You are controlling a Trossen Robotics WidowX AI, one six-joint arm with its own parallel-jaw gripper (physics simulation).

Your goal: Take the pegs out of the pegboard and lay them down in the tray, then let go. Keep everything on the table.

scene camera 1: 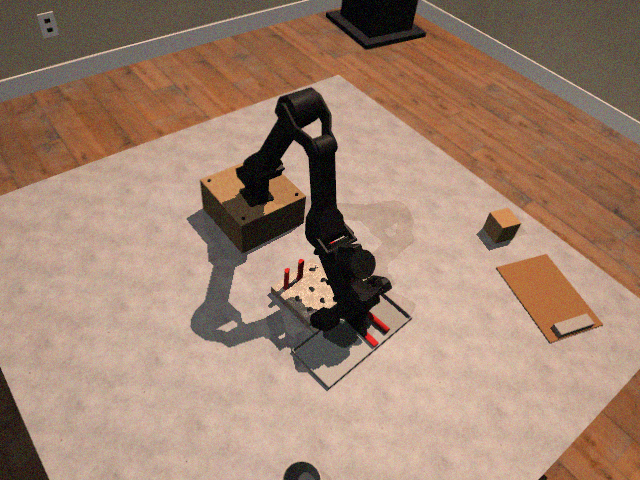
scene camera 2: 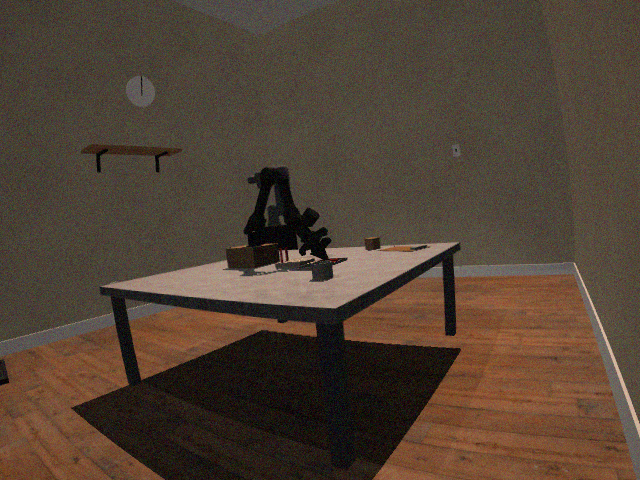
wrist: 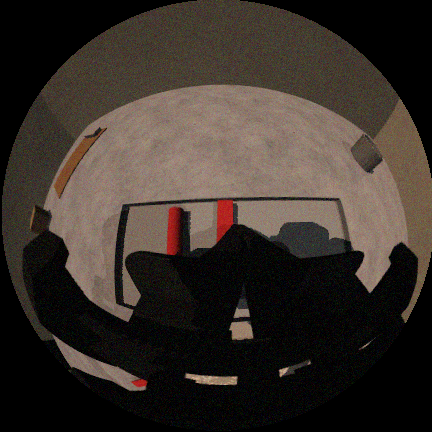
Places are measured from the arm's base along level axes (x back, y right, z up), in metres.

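Pixels of known places: gripper, fingertip midpoint: (scene camera 1: 364,336) (scene camera 2: 328,260) (wrist: 236,229); arm's base, link origin: (scene camera 1: 256,195) (scene camera 2: 254,245).
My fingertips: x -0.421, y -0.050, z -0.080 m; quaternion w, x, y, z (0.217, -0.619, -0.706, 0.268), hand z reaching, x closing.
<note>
For each thing: its middle in the pictures, then the offset to it from my fingertips.
- speckled pegboard, body centre: (wrist: 243,375) (scene camera 1: 313,294) (scene camera 2: 296,263) dx +0.149, dy +0.040, dz -0.006 m
- flat tray, body centre: (wrist: 241,257) (scene camera 1: 352,338) (scene camera 2: 323,268) dx +0.021, dy +0.012, dz -0.032 m
- small brown cube, body centre: (scene camera 1: 501,225) (wrist: 38,219) (scene camera 2: 372,243) dx +0.102, dy -0.511, dz +0.012 m
- flat brown board, body centre: (scene camera 1: 549,294) (wrist: 73,156) (scene camera 2: 404,247) dx -0.113, dy -0.476, dz -0.010 m
- grey cup, body centre: (wrist: 367,152) (scene camera 2: 322,270) dx -0.205, dy +0.275, dz +0.010 m
The speckled pegboard (scene camera 1: 308,290) (wrist: 211,379) lies on the table with two red pegs (scene camera 1: 287,278) (scene camera 1: 300,269) standing upright at its far left corner; they also show in the second scene view (scene camera 2: 284,254). The flat tray (scene camera 1: 351,368) (wrist: 241,198) adjoins the board. Two red pegs (scene camera 1: 379,323) (scene camera 1: 370,339) lie flat in it, and both show in the wrist view (wrist: 174,229) (wrist: 224,217). My gripper (scene camera 1: 361,329) (scene camera 2: 318,250) (wrist: 236,229) is shut on nothing, low over the tray, its tips right at the near end of one lying peg.
The arm's wooden base block (scene camera 1: 251,205) stands behind the board. A small brown cube (scene camera 1: 502,224) (wrist: 39,219) and a flat brown board (scene camera 1: 534,290) (wrist: 76,160) lie at the right. A grey cup (scene camera 1: 301,471) (scene camera 2: 322,270) (wrist: 365,153) stands near the front edge.
</note>
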